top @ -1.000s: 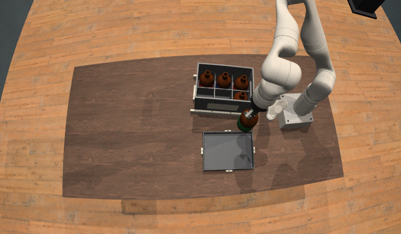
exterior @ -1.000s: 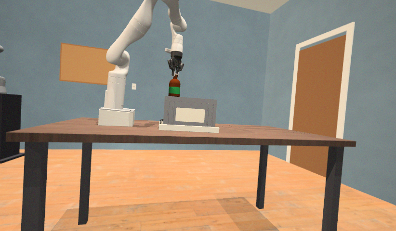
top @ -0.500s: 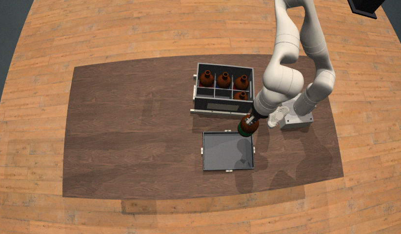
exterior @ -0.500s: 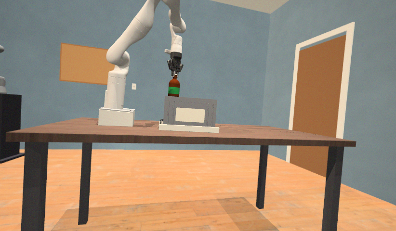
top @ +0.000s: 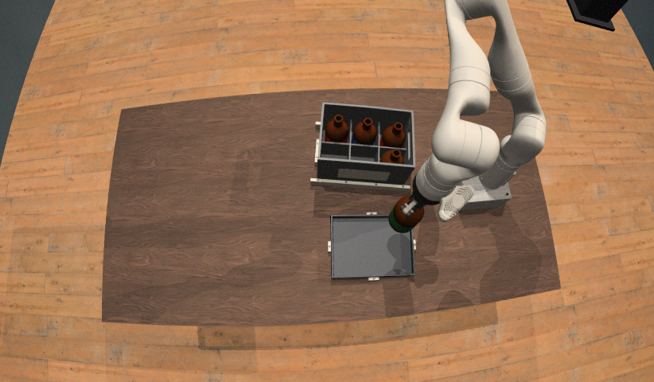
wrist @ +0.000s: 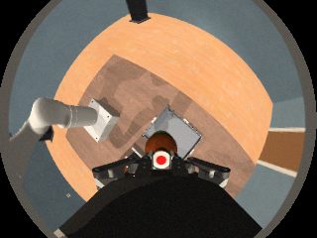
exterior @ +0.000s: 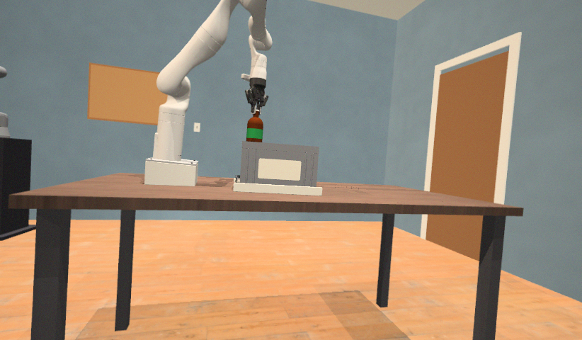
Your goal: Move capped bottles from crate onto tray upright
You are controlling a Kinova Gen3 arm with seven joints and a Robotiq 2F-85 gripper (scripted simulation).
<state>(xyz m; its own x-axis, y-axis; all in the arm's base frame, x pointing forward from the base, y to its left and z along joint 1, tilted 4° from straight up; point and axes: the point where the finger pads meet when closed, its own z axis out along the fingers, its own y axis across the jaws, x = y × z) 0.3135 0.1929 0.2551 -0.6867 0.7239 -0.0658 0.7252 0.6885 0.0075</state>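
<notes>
Right now the capped bottle is 70 mm below my hand. From my hand the other things lie so: grey tray (50 mm ahead, 40 mm to the left, 330 mm below); crate (90 mm ahead, 250 mm to the right, 250 mm below).
</notes>
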